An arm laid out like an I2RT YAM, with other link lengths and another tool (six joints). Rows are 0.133 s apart.
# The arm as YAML. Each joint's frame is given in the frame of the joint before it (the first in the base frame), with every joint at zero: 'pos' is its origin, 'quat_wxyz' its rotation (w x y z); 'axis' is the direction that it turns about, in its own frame. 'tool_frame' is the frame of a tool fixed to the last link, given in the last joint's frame.
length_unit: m
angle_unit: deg
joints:
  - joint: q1
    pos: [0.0, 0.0, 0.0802]
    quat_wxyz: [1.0, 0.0, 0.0, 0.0]
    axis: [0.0, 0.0, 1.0]
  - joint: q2
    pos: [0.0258, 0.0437, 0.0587]
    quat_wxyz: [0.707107, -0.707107, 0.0, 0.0]
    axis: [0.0, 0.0, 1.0]
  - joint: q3
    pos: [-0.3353, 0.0, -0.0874]
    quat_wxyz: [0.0, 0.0, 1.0, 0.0]
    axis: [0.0, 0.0, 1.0]
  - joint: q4
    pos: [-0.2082, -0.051, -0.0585]
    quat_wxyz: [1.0, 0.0, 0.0, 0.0]
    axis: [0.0, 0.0, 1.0]
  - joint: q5
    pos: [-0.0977, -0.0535, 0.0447]
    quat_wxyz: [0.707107, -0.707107, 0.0, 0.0]
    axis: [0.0, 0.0, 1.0]
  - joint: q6
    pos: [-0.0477, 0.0, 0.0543]
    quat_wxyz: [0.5, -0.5, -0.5, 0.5]
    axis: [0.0, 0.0, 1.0]
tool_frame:
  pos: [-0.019, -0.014, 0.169]
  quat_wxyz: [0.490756, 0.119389, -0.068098, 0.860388]
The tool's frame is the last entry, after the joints.
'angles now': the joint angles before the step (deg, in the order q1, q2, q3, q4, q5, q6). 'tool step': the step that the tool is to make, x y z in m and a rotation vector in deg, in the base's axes. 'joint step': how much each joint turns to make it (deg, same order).
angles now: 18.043 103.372 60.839 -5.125 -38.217 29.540
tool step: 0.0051 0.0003 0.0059 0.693 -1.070 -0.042
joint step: -0.326 -0.068 0.360 0.818 -0.436 0.023
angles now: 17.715 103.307 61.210 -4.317 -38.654 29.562
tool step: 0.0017 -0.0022 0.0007 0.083 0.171 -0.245
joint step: -0.397 0.109 0.409 -0.454 -0.199 -0.026
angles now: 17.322 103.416 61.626 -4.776 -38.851 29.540
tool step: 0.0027 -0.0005 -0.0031 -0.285 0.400 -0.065
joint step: -0.124 0.762 0.711 -0.534 0.072 -0.190
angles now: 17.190 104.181 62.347 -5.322 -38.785 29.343
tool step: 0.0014 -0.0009 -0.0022 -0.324 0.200 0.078
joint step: -0.123 0.463 0.514 -0.593 0.048 -0.408
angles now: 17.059 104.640 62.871 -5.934 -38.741 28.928
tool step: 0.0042 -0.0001 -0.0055 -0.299 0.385 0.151
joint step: -0.179 1.295 0.850 -0.301 -0.091 -0.464
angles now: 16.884 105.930 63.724 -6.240 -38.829 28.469
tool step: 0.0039 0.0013 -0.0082 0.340 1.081 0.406
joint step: -0.335 1.949 0.864 0.032 -0.966 -0.182
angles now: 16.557 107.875 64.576 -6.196 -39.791 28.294
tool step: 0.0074 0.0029 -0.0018 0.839 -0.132 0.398
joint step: -0.286 1.547 1.032 0.863 -1.028 -0.024
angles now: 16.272 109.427 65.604 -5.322 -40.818 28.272
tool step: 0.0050 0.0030 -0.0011 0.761 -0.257 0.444
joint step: -0.130 1.098 0.561 0.997 -0.874 0.000
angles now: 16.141 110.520 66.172 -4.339 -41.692 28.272
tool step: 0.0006 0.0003 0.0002 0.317 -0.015 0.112
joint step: -0.117 0.159 0.003 0.282 -0.377 0.036
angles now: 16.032 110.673 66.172 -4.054 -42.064 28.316
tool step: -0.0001 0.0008 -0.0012 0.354 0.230 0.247
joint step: -0.086 0.345 -0.008 0.245 -0.523 0.023
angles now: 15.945 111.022 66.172 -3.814 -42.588 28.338
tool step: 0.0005 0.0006 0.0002 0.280 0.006 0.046
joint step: -0.042 0.126 -0.032 0.334 -0.262 0.154
